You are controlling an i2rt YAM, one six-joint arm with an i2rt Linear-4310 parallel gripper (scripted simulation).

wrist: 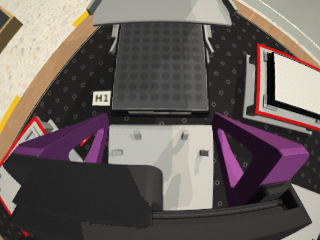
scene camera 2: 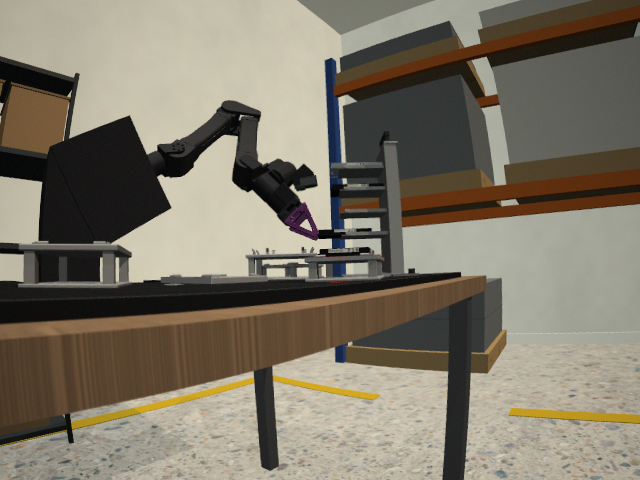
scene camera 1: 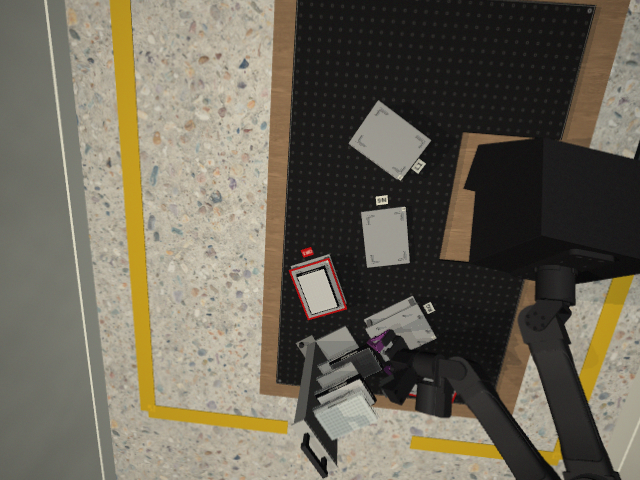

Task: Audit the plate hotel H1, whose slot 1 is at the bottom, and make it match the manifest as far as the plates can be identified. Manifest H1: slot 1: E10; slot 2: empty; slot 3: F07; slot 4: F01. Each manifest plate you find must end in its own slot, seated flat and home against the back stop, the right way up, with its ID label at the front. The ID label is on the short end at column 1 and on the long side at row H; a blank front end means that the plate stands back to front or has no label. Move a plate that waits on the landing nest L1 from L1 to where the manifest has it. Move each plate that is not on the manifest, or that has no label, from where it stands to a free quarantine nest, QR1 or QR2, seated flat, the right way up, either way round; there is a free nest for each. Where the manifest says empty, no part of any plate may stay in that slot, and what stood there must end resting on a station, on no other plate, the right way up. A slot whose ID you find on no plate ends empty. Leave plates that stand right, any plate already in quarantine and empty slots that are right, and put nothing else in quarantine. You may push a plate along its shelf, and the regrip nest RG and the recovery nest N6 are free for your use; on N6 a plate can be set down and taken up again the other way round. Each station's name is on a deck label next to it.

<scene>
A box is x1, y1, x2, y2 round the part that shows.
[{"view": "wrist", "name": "my gripper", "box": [3, 112, 311, 239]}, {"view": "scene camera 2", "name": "my gripper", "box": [265, 185, 318, 240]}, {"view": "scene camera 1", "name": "my gripper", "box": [367, 329, 420, 375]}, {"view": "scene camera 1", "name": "pale well plate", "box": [314, 389, 378, 440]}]
</scene>
